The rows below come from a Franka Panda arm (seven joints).
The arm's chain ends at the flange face. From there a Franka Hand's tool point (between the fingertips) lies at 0.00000 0.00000 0.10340 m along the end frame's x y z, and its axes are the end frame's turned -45 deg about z.
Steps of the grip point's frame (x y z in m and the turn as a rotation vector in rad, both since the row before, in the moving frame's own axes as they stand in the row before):
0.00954 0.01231 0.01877 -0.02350 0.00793 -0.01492
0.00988 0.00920 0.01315 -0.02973 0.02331 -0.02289
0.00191 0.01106 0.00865 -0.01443 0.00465 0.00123
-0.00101 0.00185 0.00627 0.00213 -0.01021 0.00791
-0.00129 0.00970 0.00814 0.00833 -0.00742 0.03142
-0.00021 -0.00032 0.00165 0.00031 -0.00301 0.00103
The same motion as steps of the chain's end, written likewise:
0.01314 0.00084 0.01880 -0.01101 0.02222 -0.01492
0.00961 -0.00091 0.01322 -0.00454 0.03750 -0.02289
0.00778 0.00575 0.00866 -0.00692 0.01349 0.00123
0.00150 0.00144 0.00628 -0.00571 -0.00873 0.00791
0.00710 0.00786 0.00815 0.00064 -0.01114 0.03142
-0.00013 -0.00028 0.00165 -0.00191 -0.00235 0.00103

